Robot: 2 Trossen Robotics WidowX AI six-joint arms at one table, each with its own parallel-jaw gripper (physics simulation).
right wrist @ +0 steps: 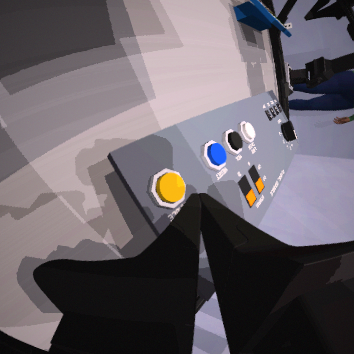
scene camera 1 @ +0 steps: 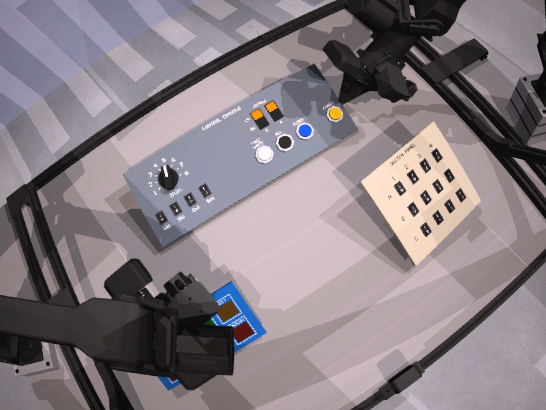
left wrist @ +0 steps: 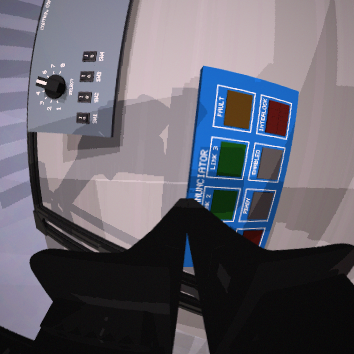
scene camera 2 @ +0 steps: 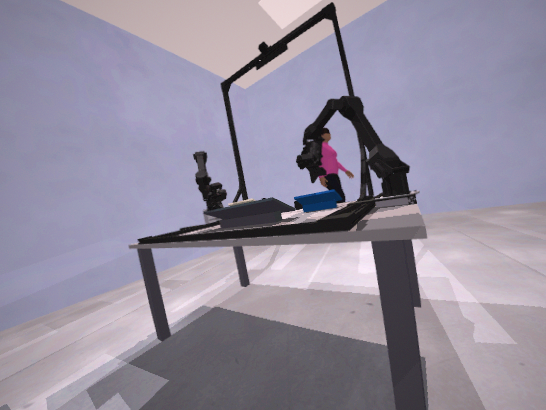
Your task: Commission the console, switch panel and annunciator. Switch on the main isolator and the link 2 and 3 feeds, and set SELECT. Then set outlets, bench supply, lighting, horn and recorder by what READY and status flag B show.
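Frame: origin at the left arm's base, x back, y right, z up, level; centimetres.
Seen in the pictures: left gripper, between the fingertips: [right wrist: 304, 18] [left wrist: 185, 204] [scene camera 2: 312, 183]; right gripper, between the fingertips: [right wrist: 197, 199] [scene camera 1: 340, 102]; left arm's base, origin of its link: [right wrist: 290, 77] [scene camera 1: 28, 347] [scene camera 2: 397, 194].
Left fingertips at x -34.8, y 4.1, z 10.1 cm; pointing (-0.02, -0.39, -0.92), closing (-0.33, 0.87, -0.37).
Observation:
Offsets run from my left fingertips to a thing's middle. "pt": to the spot under its first point.
The grey control console [scene camera 1: 225, 160] [left wrist: 105, 20] [right wrist: 190, 145] has its SELECT knob @(dx -3.8, dy -25.0, dz -4.5 cm) [scene camera 1: 168, 177] [left wrist: 54, 86] pointing at 5. Both status flags, A @(pt dx -22.2, dy -30.4, dz -5.2 cm) [scene camera 1: 260, 120] and B @(pt dx -25.1, dy -31.3, dz -5.1 cm) [scene camera 1: 274, 111], show orange in their upper halves. The cream switch panel @(dx -43.5, dy -8.9, dz -8.3 cm) [scene camera 1: 377, 182] has rocker rows A to C, their positions too small to read. On the blue annunciator @(dx -0.8, dy +1.8, dz -9.4 cm) [left wrist: 207, 82] [scene camera 2: 317, 202], the READY lamp @(pt dx +0.4, dy +6.1, dz -8.1 cm) [left wrist: 261, 206] looks dull grey; LINK 2 and LINK 3 look dark green. My left gripper [left wrist: 185, 204] is shut and empty above the annunciator. My right gripper [right wrist: 197, 199] [scene camera 1: 342, 101] is shut, empty, near the yellow ENABLE button @(dx -35.5, dy -28.0, dz -6.9 cm) [scene camera 1: 335, 114] [right wrist: 171, 187].
White, black and blue buttons [scene camera 1: 264, 154] [scene camera 1: 284, 142] [scene camera 1: 305, 130] lie along the console. Switches SW1 to SW4 sit below the knob. Black frame rails [scene camera 1: 190, 87] border the table. My left arm covers part of the annunciator in scene camera 1.

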